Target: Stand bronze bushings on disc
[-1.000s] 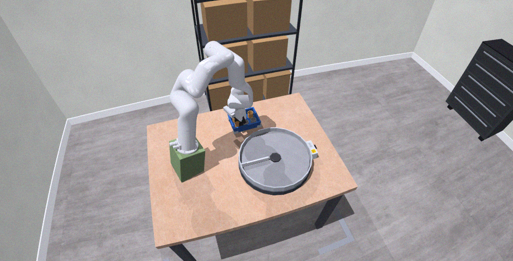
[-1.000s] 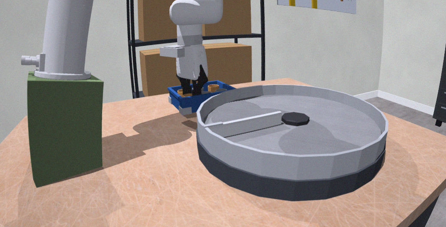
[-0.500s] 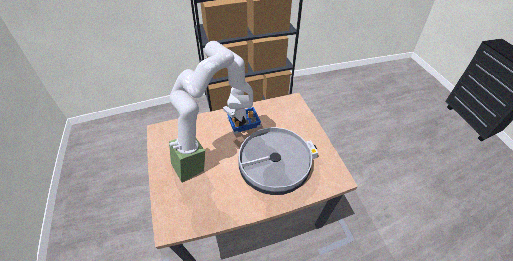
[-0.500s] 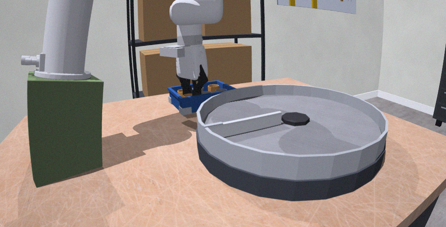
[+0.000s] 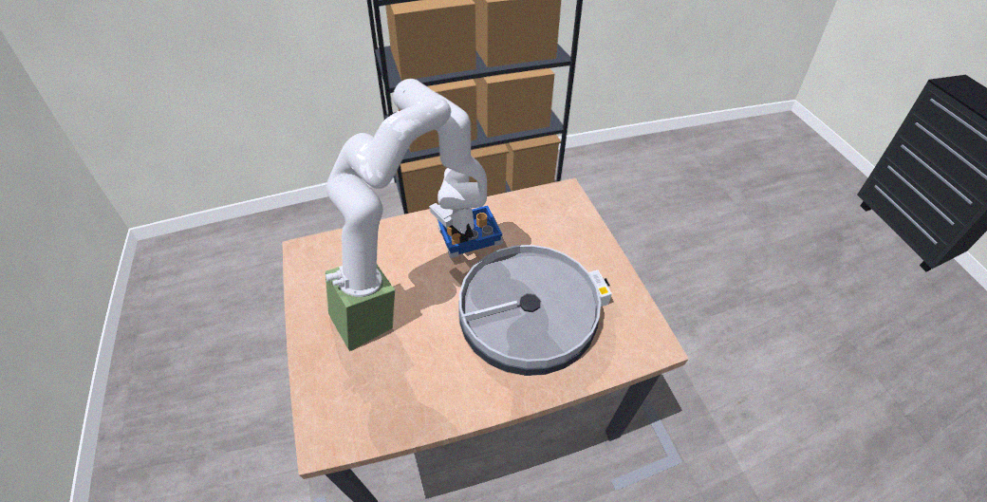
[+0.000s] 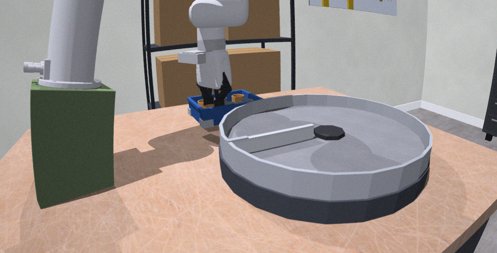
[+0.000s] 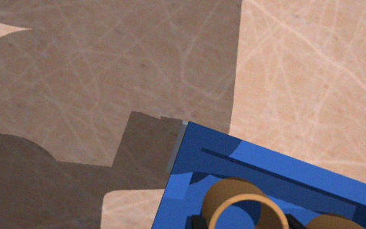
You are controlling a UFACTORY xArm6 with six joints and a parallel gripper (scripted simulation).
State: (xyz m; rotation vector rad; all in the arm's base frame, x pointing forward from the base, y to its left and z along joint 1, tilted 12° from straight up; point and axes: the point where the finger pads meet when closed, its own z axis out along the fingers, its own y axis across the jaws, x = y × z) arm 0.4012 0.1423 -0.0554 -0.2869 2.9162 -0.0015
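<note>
My hand is 5 cm short of the blue crate, 2 cm to the right of it and 2 cm above it. From my hand the other things lie so: turntable disc (6 cm ahead, 36 cm to the right, 1 cm above).
</note>
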